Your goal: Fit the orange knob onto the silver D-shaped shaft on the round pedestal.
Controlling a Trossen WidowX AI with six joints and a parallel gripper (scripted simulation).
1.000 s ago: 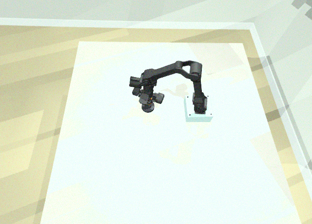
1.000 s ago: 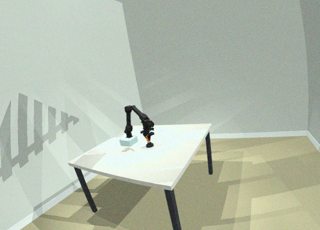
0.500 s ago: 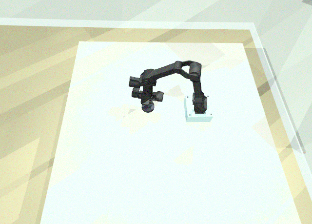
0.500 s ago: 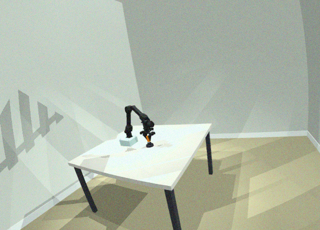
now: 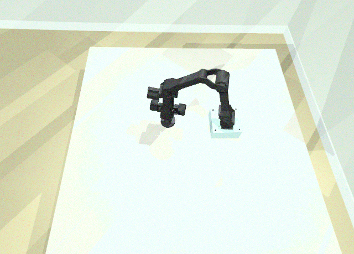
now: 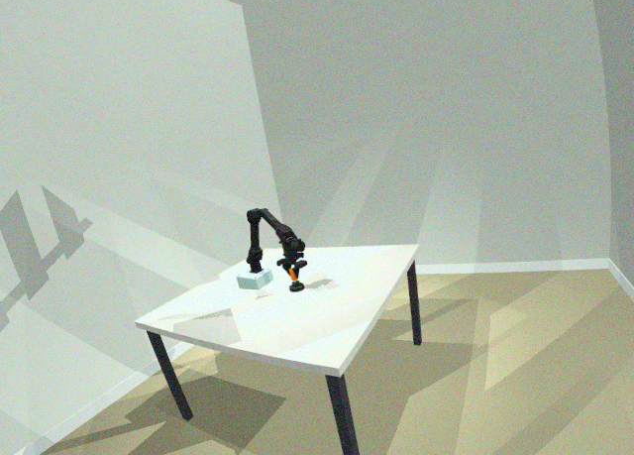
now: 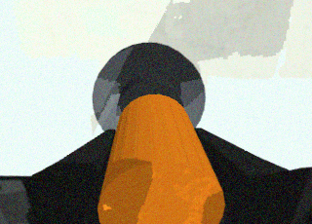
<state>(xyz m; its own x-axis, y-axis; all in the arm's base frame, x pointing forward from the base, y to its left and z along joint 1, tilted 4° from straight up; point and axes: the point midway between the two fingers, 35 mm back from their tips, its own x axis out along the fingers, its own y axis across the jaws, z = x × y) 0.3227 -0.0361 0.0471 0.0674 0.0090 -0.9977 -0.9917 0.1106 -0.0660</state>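
The orange knob is 3 cm above my gripper tip. From my gripper tip the other things lie so: round pedestal 4 cm below.
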